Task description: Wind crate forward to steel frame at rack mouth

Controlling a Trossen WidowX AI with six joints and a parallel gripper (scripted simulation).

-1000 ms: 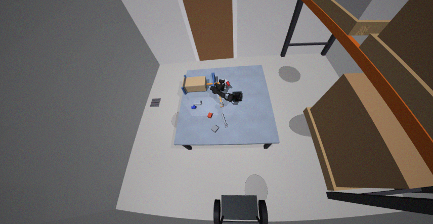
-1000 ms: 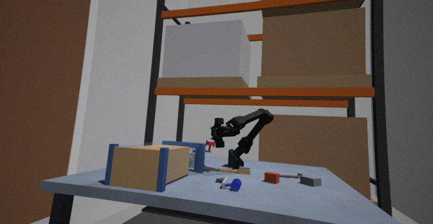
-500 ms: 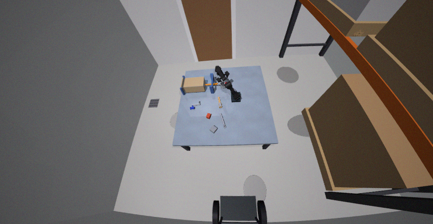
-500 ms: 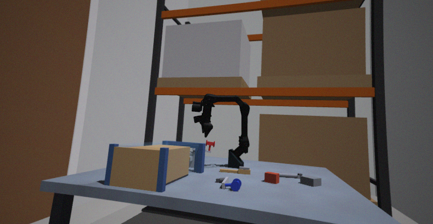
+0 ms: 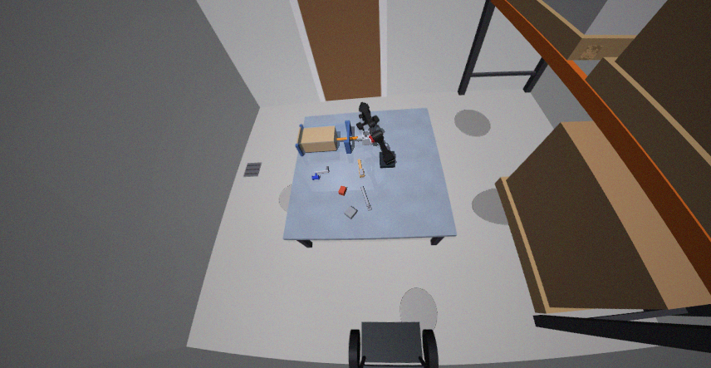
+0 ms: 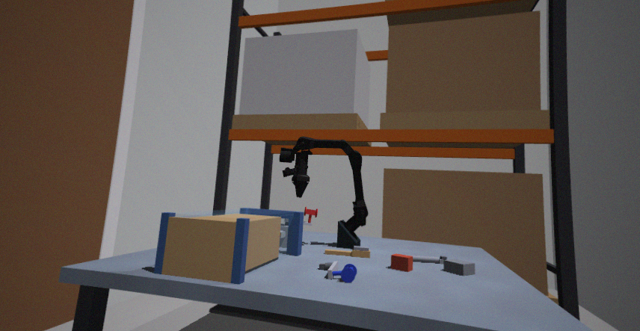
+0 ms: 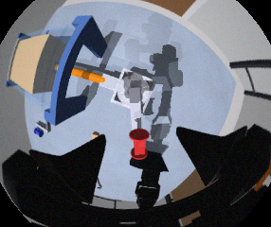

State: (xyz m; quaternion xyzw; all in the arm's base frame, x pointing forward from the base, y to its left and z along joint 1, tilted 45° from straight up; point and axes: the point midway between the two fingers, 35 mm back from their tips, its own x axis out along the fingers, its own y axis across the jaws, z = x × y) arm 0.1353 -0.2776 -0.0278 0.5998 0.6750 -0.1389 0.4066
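My gripper tip is 100 mm above the winch handle, 20 mm to the right of it and 10 mm past it. From my gripper tip the other things lie so: blue frame: 180 mm ahead, 110 mm below, 60 mm to the right; then red knob: 80 mm below, 50 mm to the left, 20 mm behind; then grey winch: 180 mm below, 50 mm to the right.
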